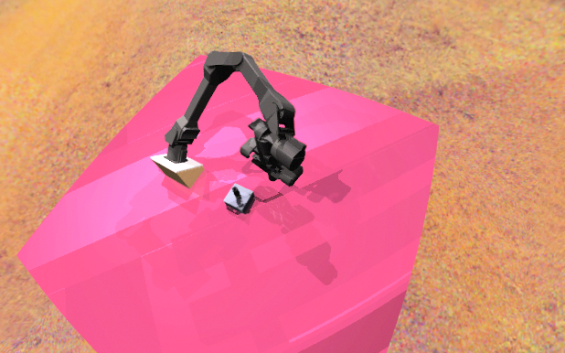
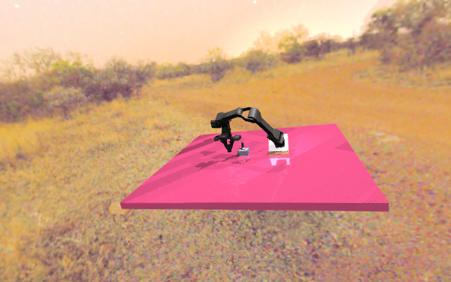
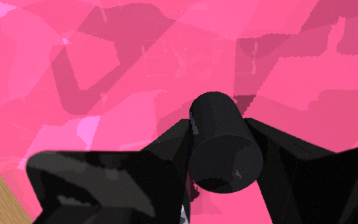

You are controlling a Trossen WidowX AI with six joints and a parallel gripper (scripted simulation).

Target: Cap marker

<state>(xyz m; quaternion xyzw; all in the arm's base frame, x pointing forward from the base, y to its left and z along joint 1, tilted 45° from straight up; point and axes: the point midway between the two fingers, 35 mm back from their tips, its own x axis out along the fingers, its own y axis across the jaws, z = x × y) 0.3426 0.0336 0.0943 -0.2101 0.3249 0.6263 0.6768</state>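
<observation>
My gripper tip is now 100 mm to the left of the holder block, 80 mm past it and 60 mm above it. Round my gripper tip: dark marker cap (10 mm above).
</observation>
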